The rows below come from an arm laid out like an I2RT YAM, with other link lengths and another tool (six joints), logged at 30 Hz.
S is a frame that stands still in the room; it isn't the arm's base.
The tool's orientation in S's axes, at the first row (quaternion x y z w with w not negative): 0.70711, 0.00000, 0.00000, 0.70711
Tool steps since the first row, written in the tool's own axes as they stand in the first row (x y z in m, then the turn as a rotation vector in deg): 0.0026, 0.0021, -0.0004, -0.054, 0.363, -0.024; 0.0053, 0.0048, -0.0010, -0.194, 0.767, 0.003; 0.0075, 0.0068, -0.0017, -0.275, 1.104, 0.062; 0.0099, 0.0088, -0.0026, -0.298, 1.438, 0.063; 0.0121, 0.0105, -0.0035, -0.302, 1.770, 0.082; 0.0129, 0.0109, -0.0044, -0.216, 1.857, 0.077
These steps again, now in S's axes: 0.0026, 0.0004, 0.0021, -0.054, 0.024, 0.363; 0.0053, 0.0010, 0.0048, -0.194, -0.003, 0.767; 0.0075, 0.0017, 0.0068, -0.275, -0.062, 1.104; 0.0099, 0.0026, 0.0088, -0.298, -0.063, 1.438; 0.0121, 0.0035, 0.0105, -0.302, -0.082, 1.770; 0.0129, 0.0044, 0.0109, -0.216, -0.077, 1.857
